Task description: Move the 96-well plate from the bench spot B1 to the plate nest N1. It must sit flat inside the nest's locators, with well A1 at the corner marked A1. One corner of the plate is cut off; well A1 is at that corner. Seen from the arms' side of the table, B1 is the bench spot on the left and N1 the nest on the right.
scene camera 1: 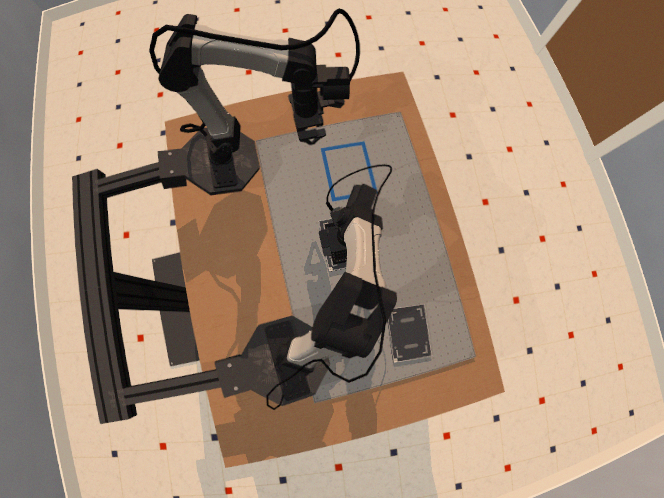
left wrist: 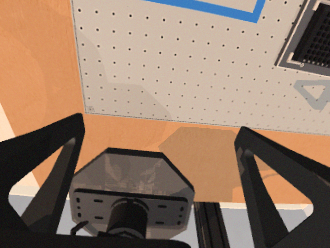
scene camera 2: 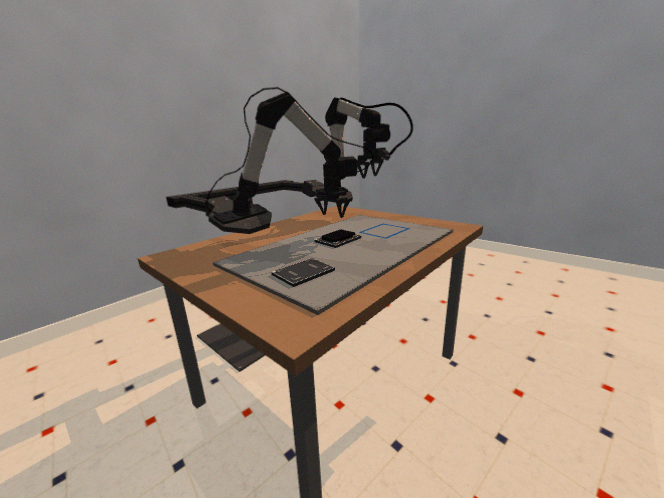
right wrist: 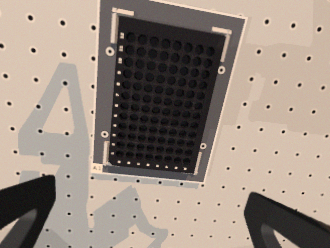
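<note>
A black 96-well plate and a nest N1 are there in the pictures, together with my left gripper and my right gripper. In the left wrist view I also find my left gripper, while the right wrist view shows my right gripper too.
</note>
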